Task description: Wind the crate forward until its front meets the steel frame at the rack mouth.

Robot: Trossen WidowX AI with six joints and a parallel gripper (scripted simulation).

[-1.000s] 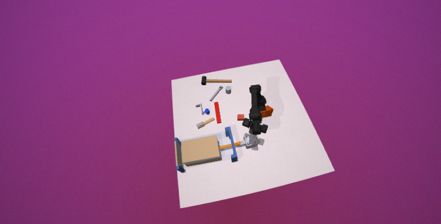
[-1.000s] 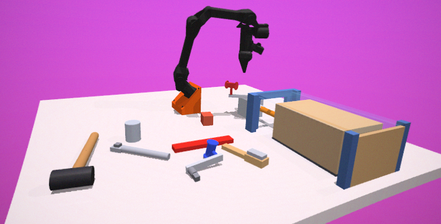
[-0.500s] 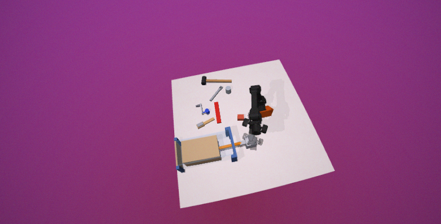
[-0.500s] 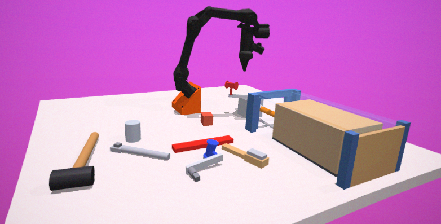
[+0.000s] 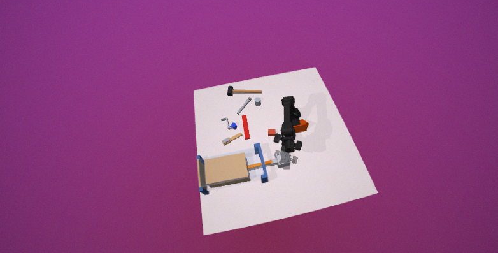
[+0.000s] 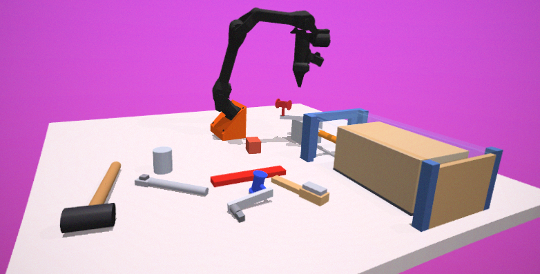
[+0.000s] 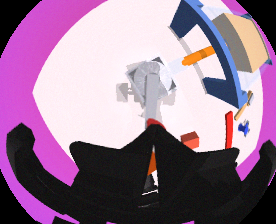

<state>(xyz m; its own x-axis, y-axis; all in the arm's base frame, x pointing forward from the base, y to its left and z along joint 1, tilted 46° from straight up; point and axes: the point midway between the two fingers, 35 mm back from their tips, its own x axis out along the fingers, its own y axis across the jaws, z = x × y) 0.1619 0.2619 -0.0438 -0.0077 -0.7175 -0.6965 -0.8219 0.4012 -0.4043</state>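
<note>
Now: the red knob 90 mm below my gripper tip, 50 mm to the right of it and 30 mm behind it. From my gripper tip the other things lie so: red-knobbed crank (120 mm below, 20 mm to the right, 10 mm behind); then rack (430 mm ahead, 140 mm below, 30 mm to the left); then grey winch (190 mm below, 30 mm to the left, 10 mm ahead).
</note>
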